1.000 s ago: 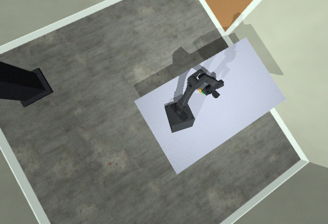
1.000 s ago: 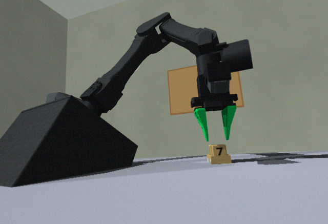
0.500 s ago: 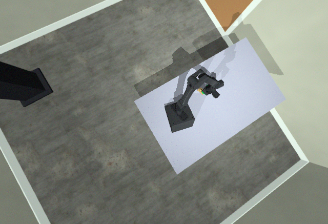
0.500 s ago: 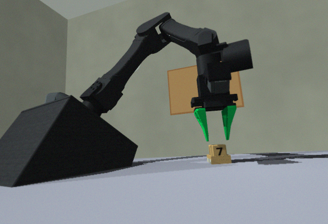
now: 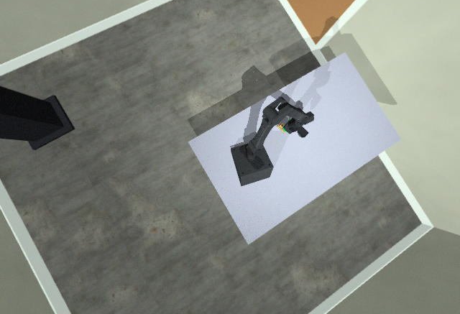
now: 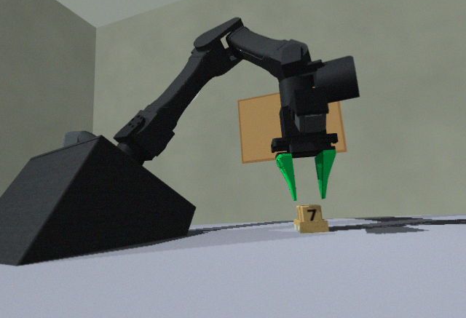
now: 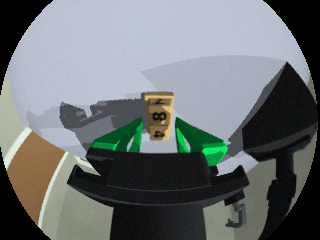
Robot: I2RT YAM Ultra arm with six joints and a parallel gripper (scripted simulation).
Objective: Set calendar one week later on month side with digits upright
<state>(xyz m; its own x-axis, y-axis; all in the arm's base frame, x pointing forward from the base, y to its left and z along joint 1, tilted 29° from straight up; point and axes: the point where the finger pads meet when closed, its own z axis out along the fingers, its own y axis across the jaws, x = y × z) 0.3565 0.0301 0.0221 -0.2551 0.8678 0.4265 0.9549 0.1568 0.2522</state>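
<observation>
My gripper is now 3 cm above the wooden cube. Also, from my hand: wooden tray 1 cm behind, 1 cm to the left, 5 cm below.
</observation>
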